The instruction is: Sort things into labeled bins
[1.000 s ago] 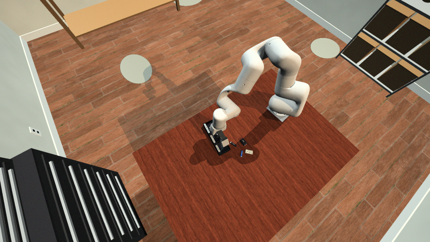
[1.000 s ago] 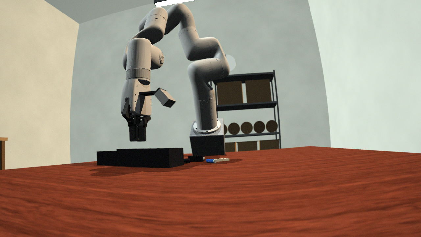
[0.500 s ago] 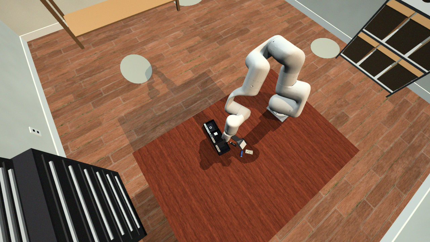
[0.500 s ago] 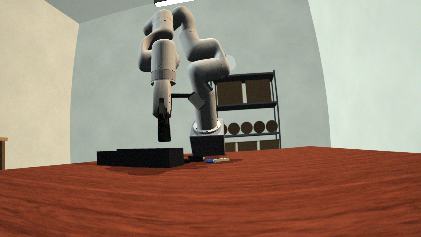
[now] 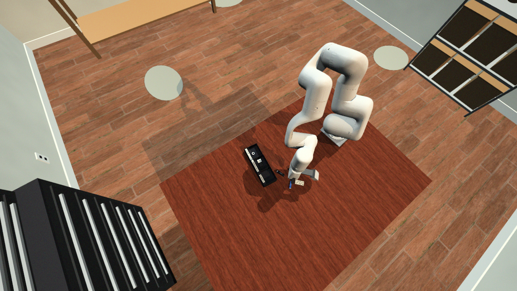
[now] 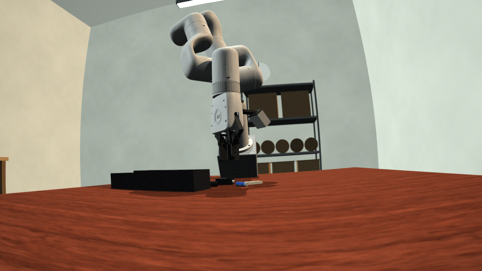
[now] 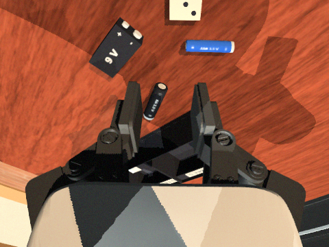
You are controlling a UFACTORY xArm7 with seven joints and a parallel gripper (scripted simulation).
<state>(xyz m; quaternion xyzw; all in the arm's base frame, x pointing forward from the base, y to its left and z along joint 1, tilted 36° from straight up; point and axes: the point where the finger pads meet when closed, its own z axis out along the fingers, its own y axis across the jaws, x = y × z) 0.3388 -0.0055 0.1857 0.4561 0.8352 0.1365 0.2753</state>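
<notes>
My gripper is now 8 cm above the pale domino tile, 6 cm to the right of it and 2 cm past it. From my hand the other things lie so: black cylindrical battery (8 cm below, 6 cm to the right, 2 cm ahead); then blue cylinder (8 cm below, 3 cm to the left, 3 cm ahead); then black boxy battery (8 cm below, 4 cm behind, 1 cm to the right).
</notes>
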